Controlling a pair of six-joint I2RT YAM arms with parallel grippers.
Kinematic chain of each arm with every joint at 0, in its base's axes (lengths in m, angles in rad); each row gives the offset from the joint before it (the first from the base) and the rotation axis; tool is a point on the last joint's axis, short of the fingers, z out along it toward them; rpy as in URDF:
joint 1: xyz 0 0 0.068 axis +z
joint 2: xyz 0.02 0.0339 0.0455 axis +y
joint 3: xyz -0.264 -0.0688 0 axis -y
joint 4: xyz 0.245 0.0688 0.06 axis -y
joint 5: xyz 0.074 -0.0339 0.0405 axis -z
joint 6: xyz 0.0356 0 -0.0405 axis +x
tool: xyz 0 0 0 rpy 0 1.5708 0
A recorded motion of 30 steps. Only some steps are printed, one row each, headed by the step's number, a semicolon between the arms.
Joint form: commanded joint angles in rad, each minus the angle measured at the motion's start. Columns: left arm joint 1, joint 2, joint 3, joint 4, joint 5, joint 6; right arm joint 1, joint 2, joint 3, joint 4, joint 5, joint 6.
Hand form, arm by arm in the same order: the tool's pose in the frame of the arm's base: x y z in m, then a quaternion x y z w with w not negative. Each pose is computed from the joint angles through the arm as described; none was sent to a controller.
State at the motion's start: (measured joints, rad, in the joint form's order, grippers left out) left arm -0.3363 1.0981 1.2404 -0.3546 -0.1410 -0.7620; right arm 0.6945 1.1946 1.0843 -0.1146 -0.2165 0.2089
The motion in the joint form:
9: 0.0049 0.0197 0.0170 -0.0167 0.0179 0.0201; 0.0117 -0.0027 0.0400 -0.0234 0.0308 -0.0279
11: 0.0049 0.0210 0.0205 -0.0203 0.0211 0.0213; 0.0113 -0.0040 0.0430 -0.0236 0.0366 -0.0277
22: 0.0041 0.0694 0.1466 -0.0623 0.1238 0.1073; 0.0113 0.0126 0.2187 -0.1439 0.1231 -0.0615
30: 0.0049 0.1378 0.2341 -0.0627 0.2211 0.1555; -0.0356 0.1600 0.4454 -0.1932 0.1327 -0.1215
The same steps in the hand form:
9: 0.2332 -0.0756 0.4193 -0.19688 0.75841 -0.27525 0.55703; 0.2069 0.1851 0.3798 -0.25704 0.73093 0.33455 0.53642
11: 0.2333 -0.0758 0.4198 -0.19553 0.75924 -0.27572 0.55615; 0.2068 0.1846 0.3812 -0.25492 0.73039 0.33312 0.53905
22: 0.2365 -0.0809 0.4467 -0.12954 0.76241 -0.29443 0.56148; 0.2051 0.1791 0.4257 -0.23888 0.72359 0.29994 0.57393
30: 0.2495 -0.0889 0.4596 -0.07971 0.76305 -0.31696 0.55762; 0.2375 0.1877 0.4586 -0.23838 0.71351 0.26926 0.60131

